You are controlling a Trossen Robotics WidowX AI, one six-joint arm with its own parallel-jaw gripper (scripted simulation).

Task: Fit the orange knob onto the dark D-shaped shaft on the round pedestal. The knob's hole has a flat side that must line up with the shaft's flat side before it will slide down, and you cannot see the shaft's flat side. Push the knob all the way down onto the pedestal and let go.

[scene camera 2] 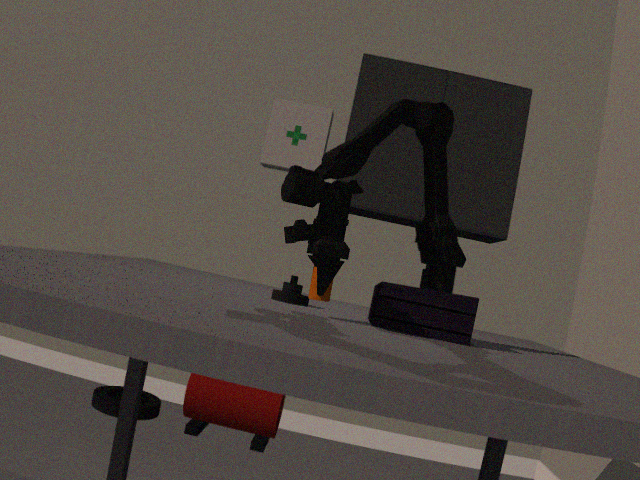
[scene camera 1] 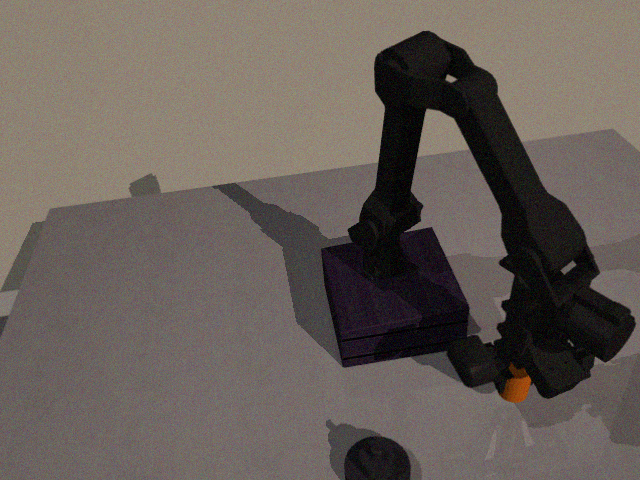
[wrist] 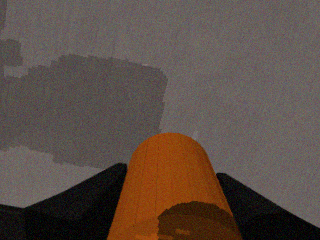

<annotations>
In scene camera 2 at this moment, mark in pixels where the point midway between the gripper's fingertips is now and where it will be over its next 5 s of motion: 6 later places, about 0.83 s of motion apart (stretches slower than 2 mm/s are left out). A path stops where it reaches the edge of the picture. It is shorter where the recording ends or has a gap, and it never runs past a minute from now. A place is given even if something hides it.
The gripper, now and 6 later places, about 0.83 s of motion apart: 318, 294; 325, 239; 307, 245; 298, 253; 295, 263; 295, 271; 295, 270
</annotations>
